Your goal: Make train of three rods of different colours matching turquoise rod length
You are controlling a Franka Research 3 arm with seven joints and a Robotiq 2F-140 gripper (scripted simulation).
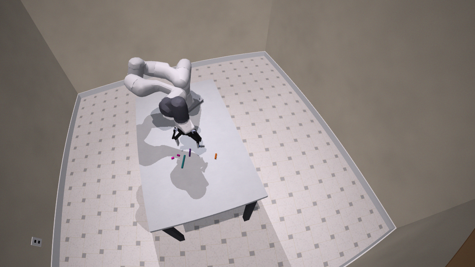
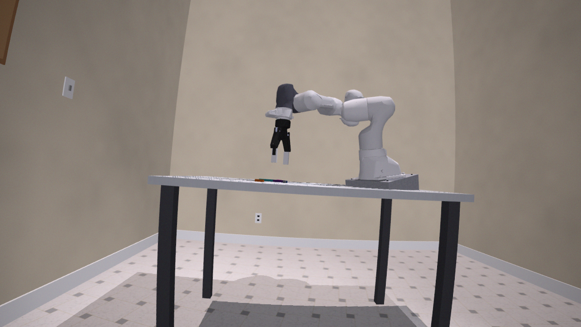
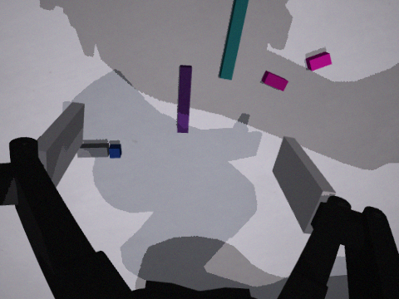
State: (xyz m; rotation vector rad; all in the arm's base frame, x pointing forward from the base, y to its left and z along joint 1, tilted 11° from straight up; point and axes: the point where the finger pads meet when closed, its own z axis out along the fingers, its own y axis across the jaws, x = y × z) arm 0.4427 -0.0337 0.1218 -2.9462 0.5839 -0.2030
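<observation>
The purple rod lies 100 mm below my hand. Also, from my hand: turquoise rod: 60 mm ahead, 60 mm to the right, 100 mm below; grey rod: 30 mm behind, 90 mm to the left, 100 mm below; blue rod: 40 mm behind, 70 mm to the left, 100 mm below.
</observation>
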